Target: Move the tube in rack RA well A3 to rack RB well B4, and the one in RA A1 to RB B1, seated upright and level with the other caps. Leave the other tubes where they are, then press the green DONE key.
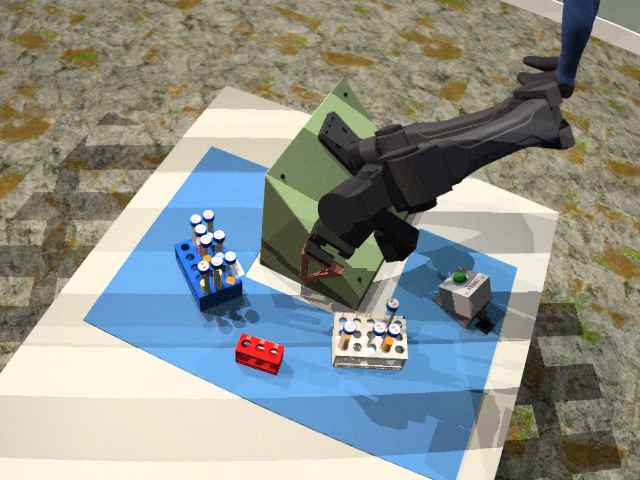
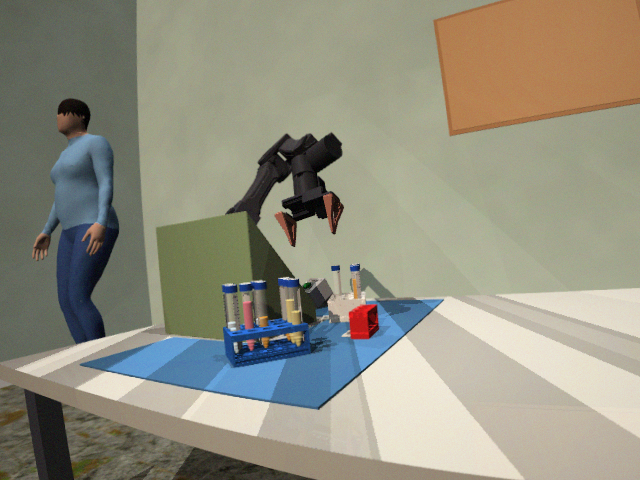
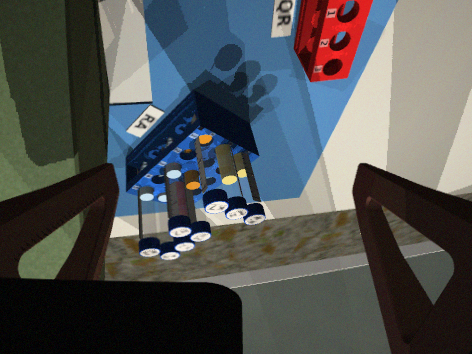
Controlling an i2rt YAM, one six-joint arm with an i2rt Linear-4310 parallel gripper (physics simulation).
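Note:
Blue rack RA holds several upright, blue-capped tubes; its well letters are too small to read, so I cannot tell which are A1 and A3. A white rack holds several capped tubes; its label is not readable. The green key sits on a grey box. My gripper is open and empty, high above the mat between the two racks, touching no tube.
A red three-hole rack, beside a QR label, stands on the blue mat between the other racks. A green wedge-shaped mount rises behind them. A person stands beyond the table.

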